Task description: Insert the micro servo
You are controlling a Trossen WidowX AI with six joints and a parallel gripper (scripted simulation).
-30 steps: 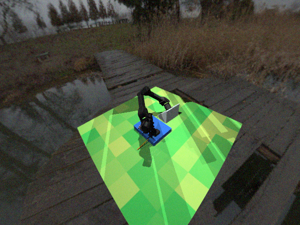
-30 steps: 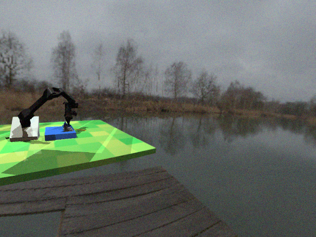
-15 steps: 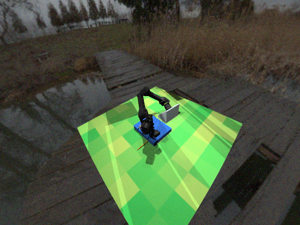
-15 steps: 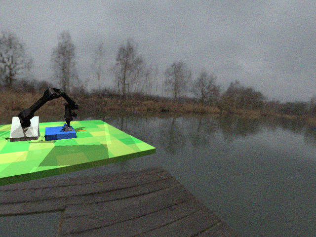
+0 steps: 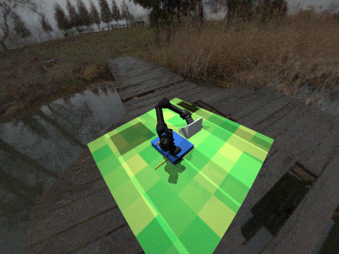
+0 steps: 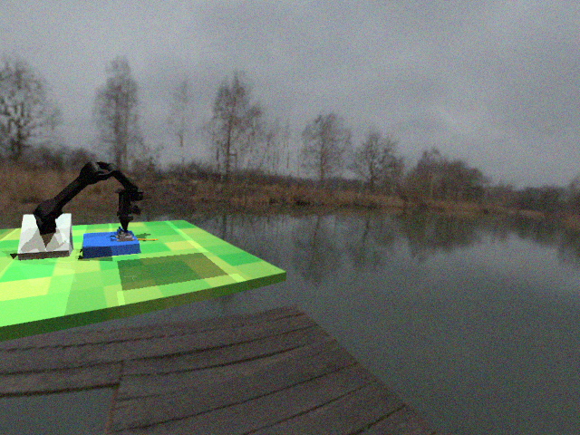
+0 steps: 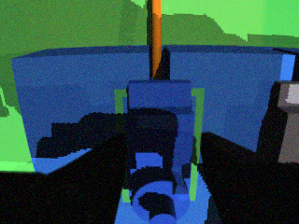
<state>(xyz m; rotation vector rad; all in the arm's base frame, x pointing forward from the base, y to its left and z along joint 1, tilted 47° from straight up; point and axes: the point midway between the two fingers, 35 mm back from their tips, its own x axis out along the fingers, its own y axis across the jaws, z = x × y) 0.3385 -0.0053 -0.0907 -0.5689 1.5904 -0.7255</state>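
My gripper tip is 12 cm past the blue robot deck, 7 cm to the left of it and 4 cm above it.
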